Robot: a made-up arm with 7 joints.
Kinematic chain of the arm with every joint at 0, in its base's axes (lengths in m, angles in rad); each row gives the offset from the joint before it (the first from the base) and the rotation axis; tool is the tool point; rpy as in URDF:
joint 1: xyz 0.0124 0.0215 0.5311 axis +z
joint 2: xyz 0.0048 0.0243 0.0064 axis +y
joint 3: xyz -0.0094 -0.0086 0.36 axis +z
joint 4: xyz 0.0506 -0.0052 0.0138 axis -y
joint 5: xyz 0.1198 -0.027 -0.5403 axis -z
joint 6: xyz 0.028 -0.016 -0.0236 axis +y
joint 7: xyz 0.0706 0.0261 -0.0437 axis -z
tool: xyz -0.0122 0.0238 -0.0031 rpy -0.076 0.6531 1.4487
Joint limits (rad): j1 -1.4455..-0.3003 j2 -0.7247..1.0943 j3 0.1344..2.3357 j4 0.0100..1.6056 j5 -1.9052..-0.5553 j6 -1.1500..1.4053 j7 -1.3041..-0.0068
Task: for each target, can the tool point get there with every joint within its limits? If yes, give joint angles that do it. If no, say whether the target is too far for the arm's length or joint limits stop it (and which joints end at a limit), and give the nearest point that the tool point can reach.
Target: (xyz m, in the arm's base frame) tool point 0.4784 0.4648 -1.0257
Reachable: no: too far | nearest point 0.4038 0.1371 0.0523 | short by 1.129 m
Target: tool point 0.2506 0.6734 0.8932
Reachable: yes | joints -0.4296 -0.5121 1.3867 1.3388 -0.7600 1.0121 -0.5595
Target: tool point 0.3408 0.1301 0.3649
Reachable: yes | joints -1.0540 -0.2731 1.3685 0.2690 -1.5164 -0.0385 -1.0779
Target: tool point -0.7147 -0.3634 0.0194
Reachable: no: joint limits stop it (at a limit: joint 1, joint 2, joint 3, joint 4, joint 5, joint 6, joint 7) | nearest point -0.1405 0.0527 0.2932 | short by 0.760 m
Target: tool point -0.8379 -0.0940 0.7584
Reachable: no: joint limits stop it (at a limit: joint 1, joint 2, joint 3, joint 4, joint 7) | nearest point -0.2258 0.1908 0.5836 | short by 0.697 m
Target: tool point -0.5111 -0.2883 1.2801
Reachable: no: joint limits stop it (at a limit: joint 1, joint 3, joint 5, joint 6) | nearest point 0.0989 -0.2158 1.2934 | short by 0.614 m
